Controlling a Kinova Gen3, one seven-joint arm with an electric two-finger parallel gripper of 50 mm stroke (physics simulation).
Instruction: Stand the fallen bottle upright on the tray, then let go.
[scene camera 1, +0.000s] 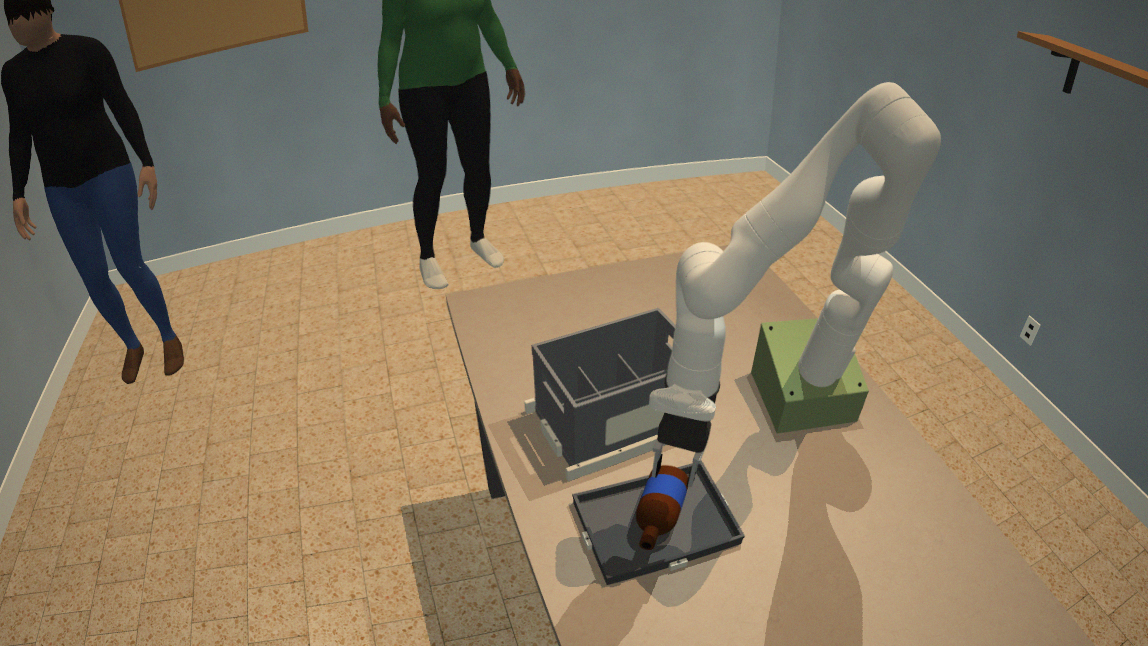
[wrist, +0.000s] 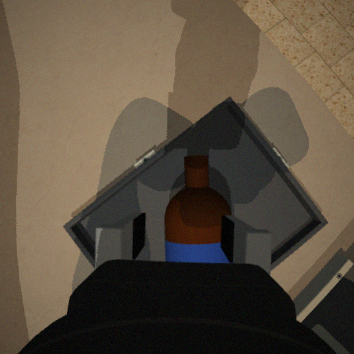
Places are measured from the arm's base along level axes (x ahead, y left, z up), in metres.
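Where they show: gripper, fingertip midpoint: (scene camera 1: 673, 477) (wrist: 182, 229); arm's base, link origin: (scene camera 1: 818, 368).
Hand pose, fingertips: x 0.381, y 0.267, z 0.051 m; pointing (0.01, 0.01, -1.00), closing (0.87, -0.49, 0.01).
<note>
Things, the pixels of their centre, and the offset from my fingertips. "*": a spot on its surface instead.
- brown bottle with a blue label, body centre: (wrist: 197, 226) (scene camera 1: 658, 511) dz -0.116, dx +0.009, dy -0.021 m
- tall dark grey crate with dividers, body centre: (scene camera 1: 618, 388) dz -0.070, dx +0.036, dy -0.293 m
- pale frame, surface spot: (wrist: 325, 295) (scene camera 1: 590, 459) * dz -0.131, dx +0.105, dy -0.172 m
The brown bottle with a blue label (scene camera 1: 664, 490) (wrist: 197, 215) lies on its side in the shallow dark tray (scene camera 1: 708, 518) (wrist: 285, 200). In the scene view its neck points toward the tray's front edge; in the wrist view it points up, away from the gripper. My gripper (scene camera 1: 675, 470) (wrist: 182, 229) is open, pointing down over the label and base end of the bottle. Its fingers stand on either side of the bottle, with a wider gap at the left finger in the wrist view. The bottle's base is hidden in the wrist view.
A tall dark grey crate with dividers (scene camera 1: 553, 413) stands close behind the tray, on a pale frame (scene camera 1: 602, 462) (wrist: 325, 295). The green arm base (scene camera 1: 826, 410) stands at the right. The table's edge runs left of the tray. Two people stand beyond the table.
</note>
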